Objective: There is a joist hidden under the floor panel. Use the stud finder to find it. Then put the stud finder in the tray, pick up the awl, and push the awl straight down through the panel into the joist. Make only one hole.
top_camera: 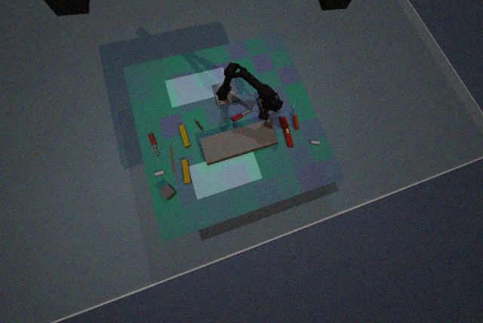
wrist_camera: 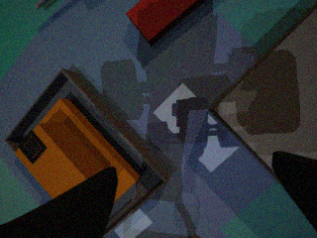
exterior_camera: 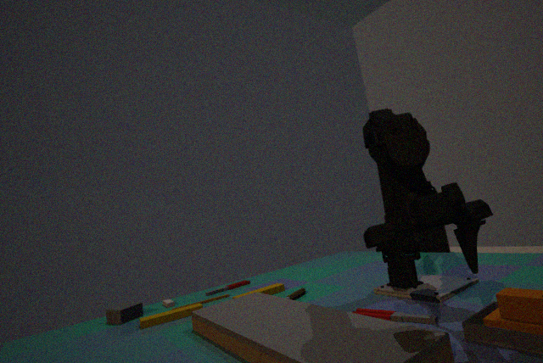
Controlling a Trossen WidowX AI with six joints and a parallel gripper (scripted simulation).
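My gripper tip is 470 mm to the left of the brown-handled awl, 90 mm above it and 30 mm short of it. From my gripper tip the other things lie so: stud finder 110 mm behind, 70 mm to the left, 50 mm below; red level 140 mm ahead, 130 mm to the left, 90 mm below; grey tray 110 mm behind, 90 mm below, 50 mm to the left.
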